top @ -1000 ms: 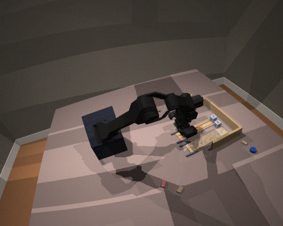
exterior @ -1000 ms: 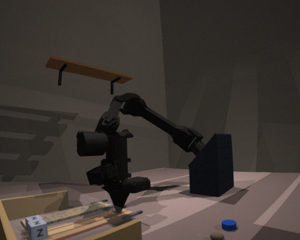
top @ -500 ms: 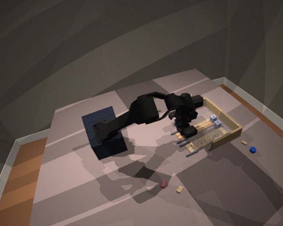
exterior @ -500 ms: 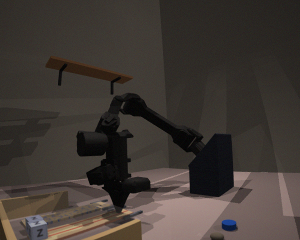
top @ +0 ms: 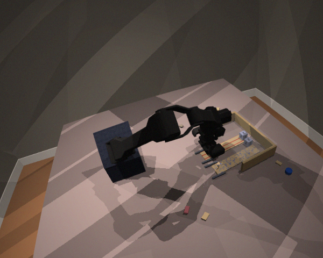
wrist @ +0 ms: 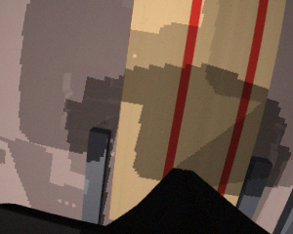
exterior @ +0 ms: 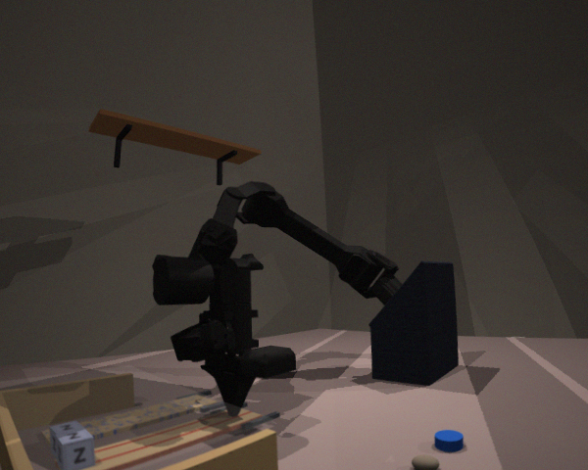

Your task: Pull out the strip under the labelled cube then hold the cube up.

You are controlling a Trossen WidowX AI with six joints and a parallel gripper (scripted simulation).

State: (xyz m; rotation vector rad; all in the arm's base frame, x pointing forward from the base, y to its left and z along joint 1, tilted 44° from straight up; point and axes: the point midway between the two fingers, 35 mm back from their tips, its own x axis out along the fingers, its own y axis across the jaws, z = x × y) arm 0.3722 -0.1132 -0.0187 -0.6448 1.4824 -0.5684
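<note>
Right now my gripper tip is 10 cm short of the speckled strip and 9 cm to the left of it. The rest, counted from my gripper tip: red block 22 cm to the right, 20 cm behind.
</note>
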